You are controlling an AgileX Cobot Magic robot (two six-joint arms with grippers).
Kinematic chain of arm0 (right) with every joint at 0, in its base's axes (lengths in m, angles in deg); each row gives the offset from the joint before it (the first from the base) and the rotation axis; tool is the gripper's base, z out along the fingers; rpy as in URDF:
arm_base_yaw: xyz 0 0 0.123 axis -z
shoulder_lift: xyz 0 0 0 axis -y
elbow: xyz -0.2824 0 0.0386 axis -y
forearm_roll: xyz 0.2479 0 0.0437 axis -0.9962 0 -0.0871
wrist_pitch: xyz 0 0 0 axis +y
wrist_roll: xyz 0.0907 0 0.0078 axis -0.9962 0 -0.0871
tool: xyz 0 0 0 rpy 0 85 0
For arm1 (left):
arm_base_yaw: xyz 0 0 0.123 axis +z
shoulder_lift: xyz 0 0 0 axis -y
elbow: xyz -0.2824 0 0.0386 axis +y
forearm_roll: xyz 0.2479 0 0.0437 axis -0.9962 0 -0.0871
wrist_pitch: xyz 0 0 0 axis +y
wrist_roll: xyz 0.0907 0 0.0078 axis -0.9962 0 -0.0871
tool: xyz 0 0 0 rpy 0 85 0
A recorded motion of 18 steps. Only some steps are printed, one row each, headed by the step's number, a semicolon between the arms.
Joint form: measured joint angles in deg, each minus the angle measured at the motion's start. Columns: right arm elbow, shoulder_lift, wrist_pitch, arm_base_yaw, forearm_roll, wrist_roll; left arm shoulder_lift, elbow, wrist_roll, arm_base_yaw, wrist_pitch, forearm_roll.
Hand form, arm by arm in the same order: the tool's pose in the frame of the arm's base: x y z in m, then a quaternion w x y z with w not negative. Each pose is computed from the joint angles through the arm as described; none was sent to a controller.
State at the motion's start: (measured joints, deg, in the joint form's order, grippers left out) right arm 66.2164 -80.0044 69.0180 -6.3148 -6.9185 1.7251; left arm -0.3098 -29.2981 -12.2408 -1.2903 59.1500 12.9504
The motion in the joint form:
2: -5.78 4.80 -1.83 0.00 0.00 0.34; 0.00 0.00 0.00 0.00 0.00 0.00
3: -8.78 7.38 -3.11 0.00 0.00 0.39; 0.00 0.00 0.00 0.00 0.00 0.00
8: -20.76 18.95 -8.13 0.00 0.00 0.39; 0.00 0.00 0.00 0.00 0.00 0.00
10: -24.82 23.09 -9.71 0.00 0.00 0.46; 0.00 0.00 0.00 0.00 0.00 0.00
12: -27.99 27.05 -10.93 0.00 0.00 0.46; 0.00 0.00 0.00 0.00 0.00 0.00
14: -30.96 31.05 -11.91 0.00 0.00 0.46; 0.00 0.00 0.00 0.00 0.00 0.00
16: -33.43 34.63 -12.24 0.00 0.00 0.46; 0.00 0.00 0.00 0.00 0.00 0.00
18: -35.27 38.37 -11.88 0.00 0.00 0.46; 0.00 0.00 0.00 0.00 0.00 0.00
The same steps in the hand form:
2: 0.2340 0.0361 0.2968 0.11115 -0.05558 0.99030 0.06208; -0.0057 -0.0174 0.2843 0.54101 0.10188 0.83256 -0.06139
3: 0.2226 0.0347 0.2935 0.11862 -0.05509 0.98947 0.06205; -0.0057 -0.0174 0.2843 0.54101 0.10188 0.83256 -0.06139
8: 0.1744 0.0289 0.2784 0.15838 -0.05197 0.98402 0.06260; -0.0057 -0.0174 0.2843 0.54101 0.10188 0.83256 -0.06139
10: 0.1581 0.0270 0.2715 0.17268 -0.05165 0.98162 0.06274; -0.0057 -0.0174 0.2843 0.54101 0.10188 0.83256 -0.06139
12: 0.1440 0.0253 0.2671 0.18988 -0.05120 0.97843 0.06328; -0.0057 -0.0174 0.2843 0.54101 0.10188 0.83256 -0.06139
14: 0.1303 0.0237 0.2625 0.20702 -0.05096 0.97492 0.06391; -0.0057 -0.0174 0.2843 0.54101 0.10188 0.83256 -0.06139
16: 0.1182 0.0223 0.2581 0.21925 -0.05115 0.97219 0.06449; -0.0057 -0.0174 0.2843 0.54101 0.10188 0.83256 -0.06139
18: 0.1061 0.0210 0.2559 0.23229 -0.05204 0.96905 0.06537; -0.0057 -0.0174 0.2843 0.54101 0.10188 0.83256 -0.06139

